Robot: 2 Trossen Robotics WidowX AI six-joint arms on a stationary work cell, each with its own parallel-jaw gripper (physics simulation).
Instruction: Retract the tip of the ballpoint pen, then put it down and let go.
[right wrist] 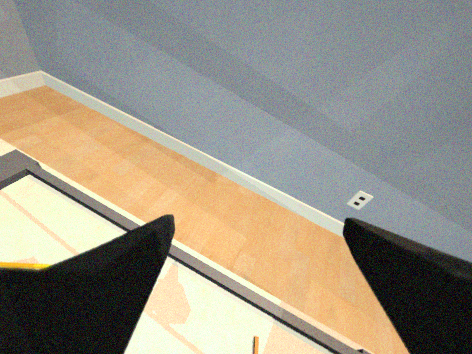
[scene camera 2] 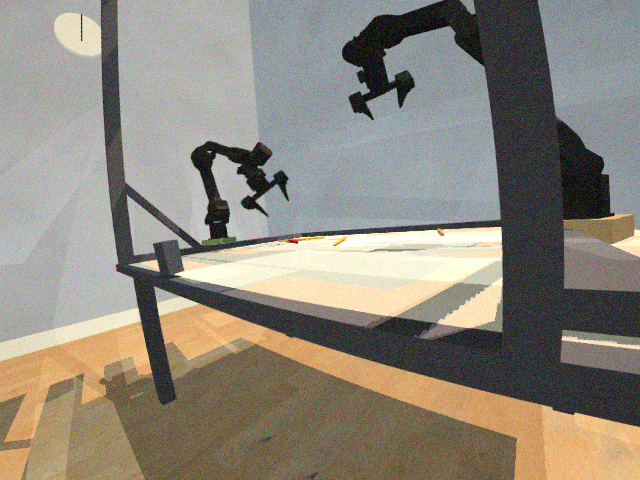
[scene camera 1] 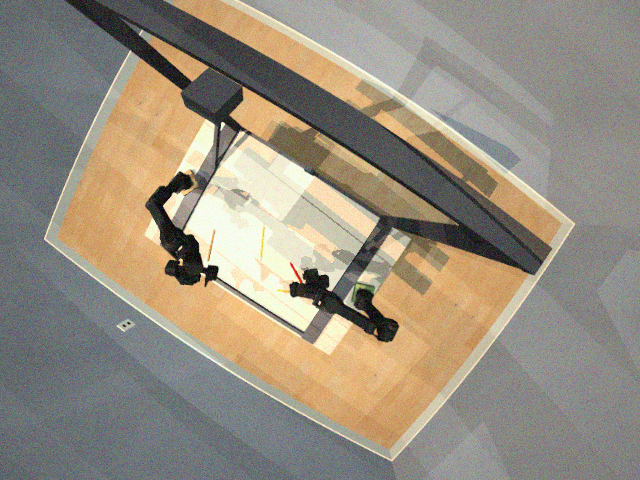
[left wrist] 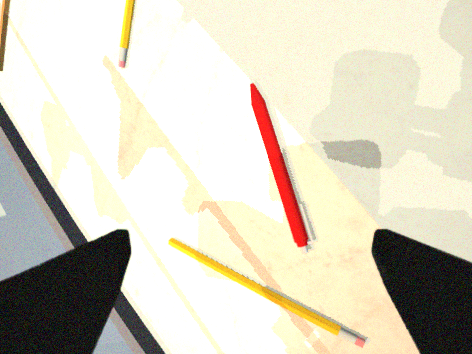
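Seen in the pictures: left gripper, fingertip midpoint: point(scene camera 2: 278, 208) point(scene camera 1: 301, 280) point(left wrist: 252, 241); right gripper, fingertip midpoint: point(right wrist: 258, 224) point(scene camera 2: 386, 113) point(scene camera 1: 193, 285); left arm's base, origin of the base link: point(scene camera 2: 219, 238) point(scene camera 1: 363, 295); right arm's base, origin of the base link: point(scene camera 2: 581, 217) point(scene camera 1: 186, 182).
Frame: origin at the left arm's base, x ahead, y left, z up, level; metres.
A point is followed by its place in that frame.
Note:
The ballpoint pen point(scene camera 1: 295, 271) @(x 0.361, y -0.040, z -0.029 m) point(scene camera 2: 293, 241) @(x 0.369, y -0.054, z -0.032 m) point(left wrist: 278, 165) @(x 0.356, y -0.034, z -0.028 m) is red and lies flat on the white table top. In the left wrist view its tapered end points up the picture, and its blunt end with a thin grey piece lies lower, between and beyond the fingertips. Whether a writing point sticks out is too small to tell. My left gripper point(scene camera 2: 278, 207) @(x 0.315, y -0.036, z 0.085 m) point(left wrist: 252, 241) @(x 0.315, y -0.036, z 0.085 m) is open and empty, above the table near the pen; its arm comes close to the pen's blunt end in scene camera 1. My right gripper point(scene camera 2: 386, 113) @(x 0.710, y 0.006, z 0.350 m) point(right wrist: 258, 224) @(x 0.710, y 0.006, z 0.350 m) is open and empty, high up and far from the pen.
A yellow pencil point(scene camera 1: 282, 290) @(x 0.410, y 0.076, z -0.034 m) point(left wrist: 255, 287) @(x 0.340, y 0.070, z -0.032 m) with a pink eraser lies below the pen in the left wrist view. Another yellow pencil point(scene camera 1: 262, 242) @(x 0.557, y -0.151, z -0.031 m) point(scene camera 2: 339, 241) @(x 0.561, y -0.168, z -0.034 m) point(left wrist: 127, 25) @(x 0.550, y -0.098, z -0.033 m) and a brown-orange stick point(scene camera 1: 210, 245) @(x 0.830, y -0.076, z -0.031 m) point(scene camera 2: 440, 232) @(x 0.825, y -0.109, z -0.034 m) point(right wrist: 256, 345) @(x 0.833, y -0.002, z -0.031 m) lie farther off. Dark frame beams edge the table.

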